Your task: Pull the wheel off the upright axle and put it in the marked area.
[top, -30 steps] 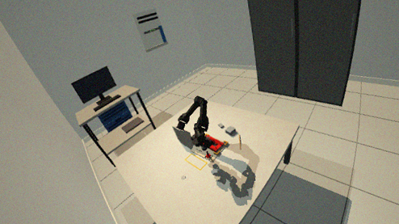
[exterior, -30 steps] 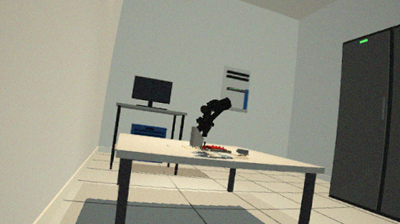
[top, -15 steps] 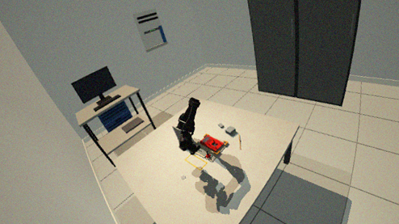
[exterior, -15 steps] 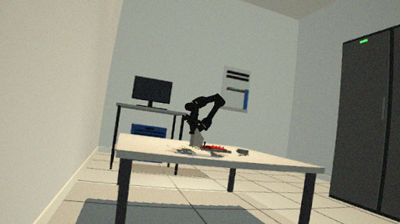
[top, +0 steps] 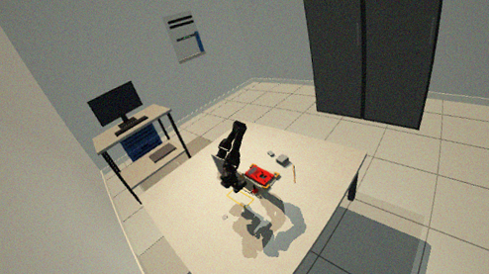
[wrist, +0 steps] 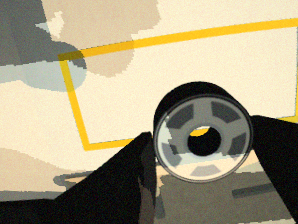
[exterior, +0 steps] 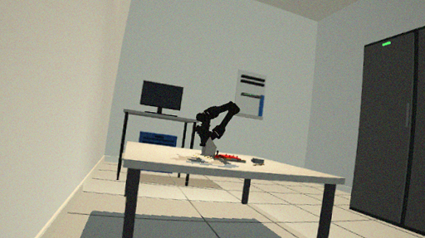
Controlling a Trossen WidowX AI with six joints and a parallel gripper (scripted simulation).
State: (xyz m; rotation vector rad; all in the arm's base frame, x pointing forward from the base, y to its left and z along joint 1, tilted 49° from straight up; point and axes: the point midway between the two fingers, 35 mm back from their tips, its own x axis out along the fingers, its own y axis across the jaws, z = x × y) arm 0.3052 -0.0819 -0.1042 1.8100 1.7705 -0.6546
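My gripper tip is now right at the wheel. The rest, counted from my gripper tip: grey block: 43 cm to the left, 7 cm below, 4 cm ahead; orange stick: 36 cm to the left, 18 cm ahead, 8 cm below.
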